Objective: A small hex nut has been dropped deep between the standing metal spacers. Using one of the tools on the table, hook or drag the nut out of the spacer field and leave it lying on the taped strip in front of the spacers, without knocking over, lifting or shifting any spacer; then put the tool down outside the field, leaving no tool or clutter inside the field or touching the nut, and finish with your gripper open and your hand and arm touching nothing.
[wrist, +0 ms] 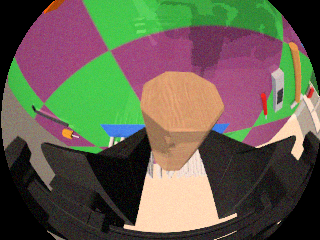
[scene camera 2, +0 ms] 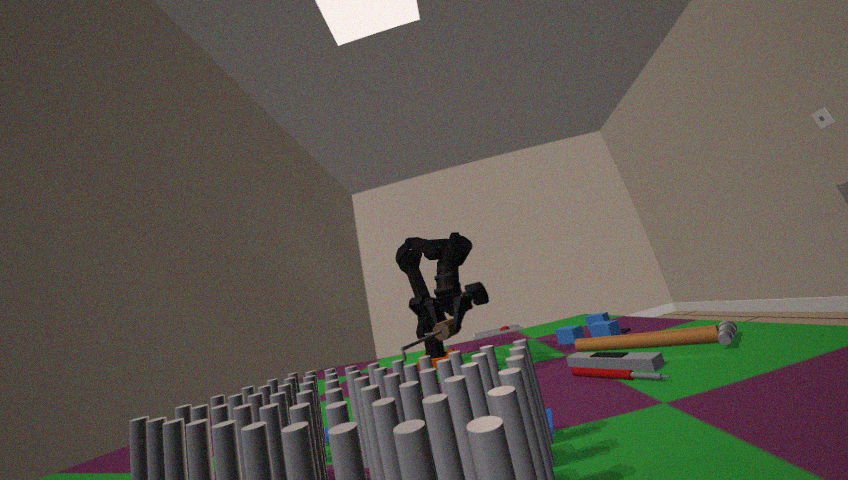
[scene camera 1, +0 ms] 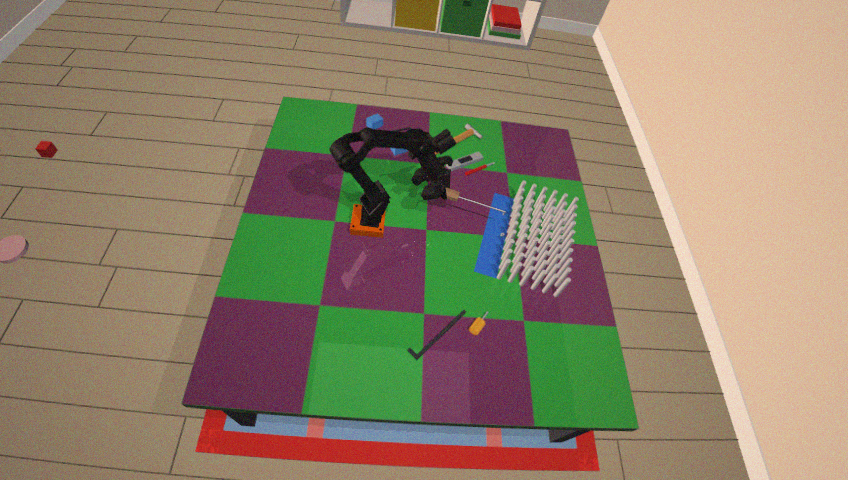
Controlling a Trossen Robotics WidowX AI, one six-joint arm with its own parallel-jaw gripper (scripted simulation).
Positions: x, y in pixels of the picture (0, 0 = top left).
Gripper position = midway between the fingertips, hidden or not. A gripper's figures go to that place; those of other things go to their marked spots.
My gripper (scene camera 2: 448, 333) is 62 cm from the lens. A hammer (scene camera 2: 724, 333): 60 cm from the lens.
